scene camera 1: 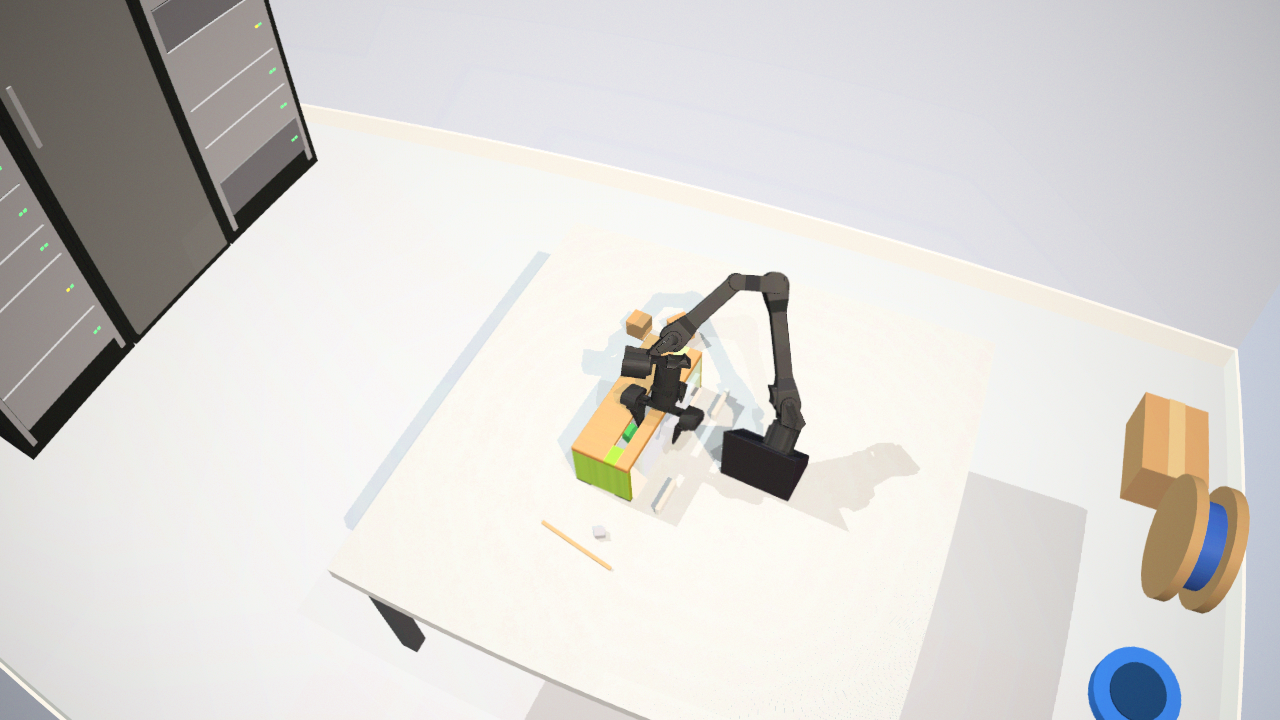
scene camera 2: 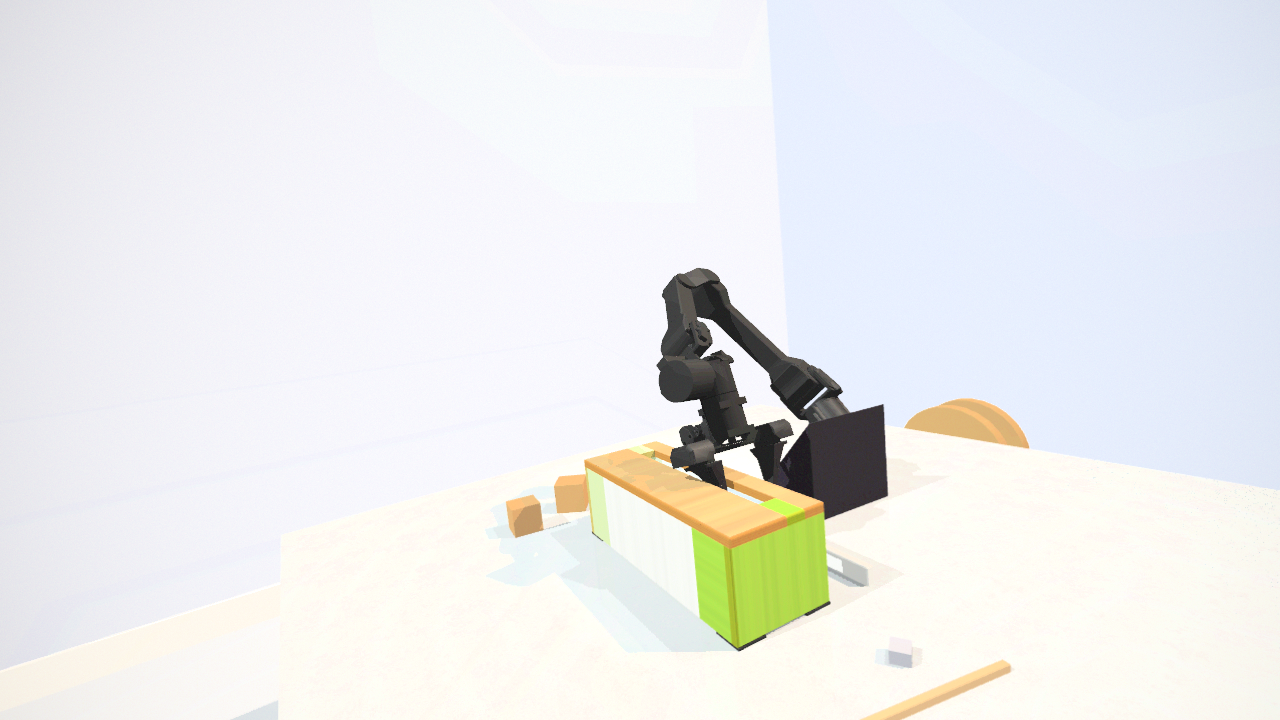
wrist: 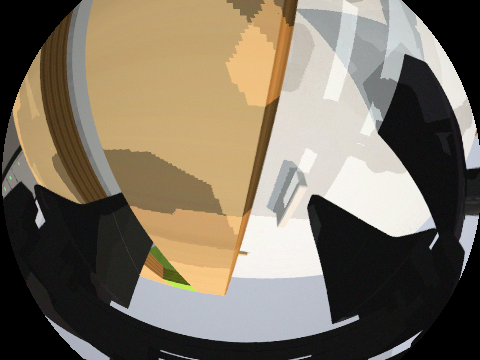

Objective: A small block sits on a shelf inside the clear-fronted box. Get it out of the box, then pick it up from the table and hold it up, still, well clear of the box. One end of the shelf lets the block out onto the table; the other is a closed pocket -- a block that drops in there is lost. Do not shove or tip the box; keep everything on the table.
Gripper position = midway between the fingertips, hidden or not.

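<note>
The gripper (scene camera 2: 750, 502) is there to be seen, and you also get the gripper (scene camera 1: 657, 436) and again the gripper (wrist: 243, 194). It's the same with a long box (scene camera 2: 746, 561): there's the box (scene camera 1: 602, 458) too, and the box (wrist: 176, 112) as well.
</note>
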